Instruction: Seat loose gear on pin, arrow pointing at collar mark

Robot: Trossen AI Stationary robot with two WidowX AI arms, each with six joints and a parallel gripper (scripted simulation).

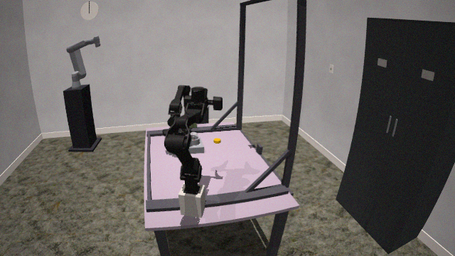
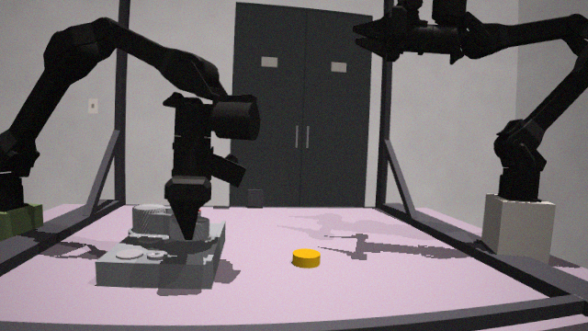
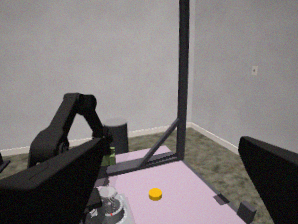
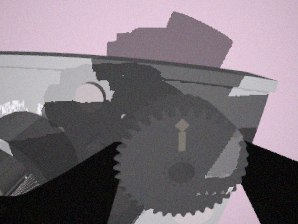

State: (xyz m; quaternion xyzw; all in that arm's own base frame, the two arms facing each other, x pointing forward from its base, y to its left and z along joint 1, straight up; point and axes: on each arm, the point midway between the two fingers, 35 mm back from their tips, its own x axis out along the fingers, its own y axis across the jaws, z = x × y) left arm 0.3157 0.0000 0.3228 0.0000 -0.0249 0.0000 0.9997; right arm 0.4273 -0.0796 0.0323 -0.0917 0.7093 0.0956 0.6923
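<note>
Now: the pin 6 cm below my right hand, 5 cm behind it and 3 cm to the right of it. Round my right hand: gear (2 cm below).
</note>
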